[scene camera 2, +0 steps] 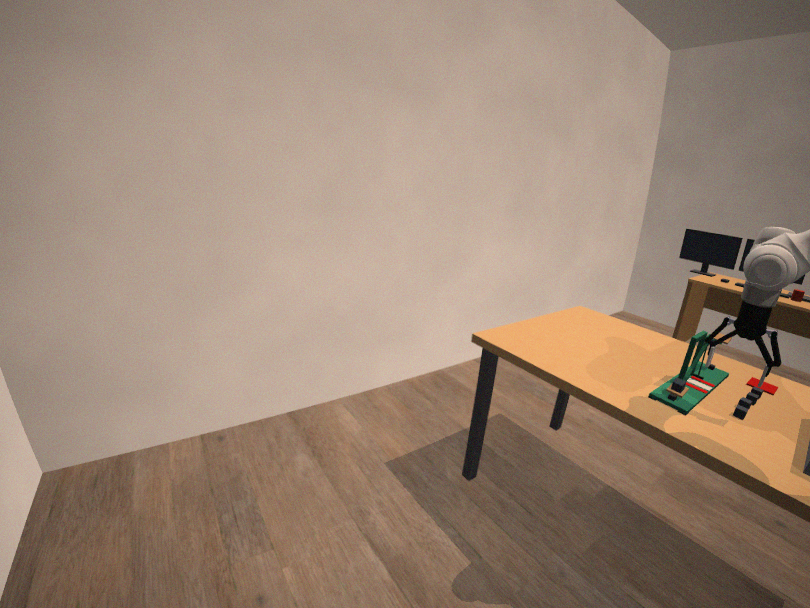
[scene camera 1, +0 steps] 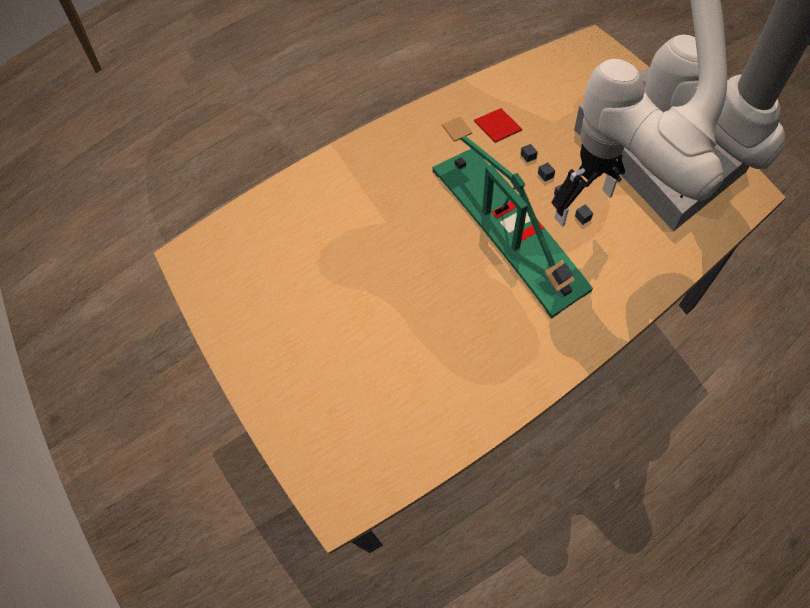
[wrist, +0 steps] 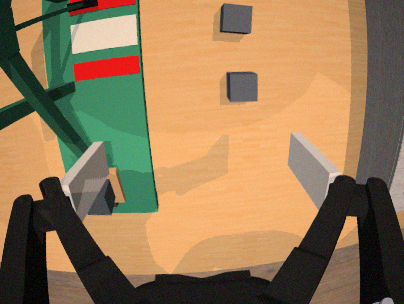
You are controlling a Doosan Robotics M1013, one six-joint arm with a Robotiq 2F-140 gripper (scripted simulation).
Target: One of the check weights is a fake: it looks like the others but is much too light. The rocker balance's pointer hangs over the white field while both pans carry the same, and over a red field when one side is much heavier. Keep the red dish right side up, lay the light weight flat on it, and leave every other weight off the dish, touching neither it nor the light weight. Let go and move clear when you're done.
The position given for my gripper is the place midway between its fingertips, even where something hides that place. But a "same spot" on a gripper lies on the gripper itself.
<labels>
My gripper shows in scene camera 2, in scene camera 1 point(584, 206) and in the wrist view. One and the same spot on my gripper: point(wrist: 339, 196) is point(scene camera 2: 770, 356).
</labels>
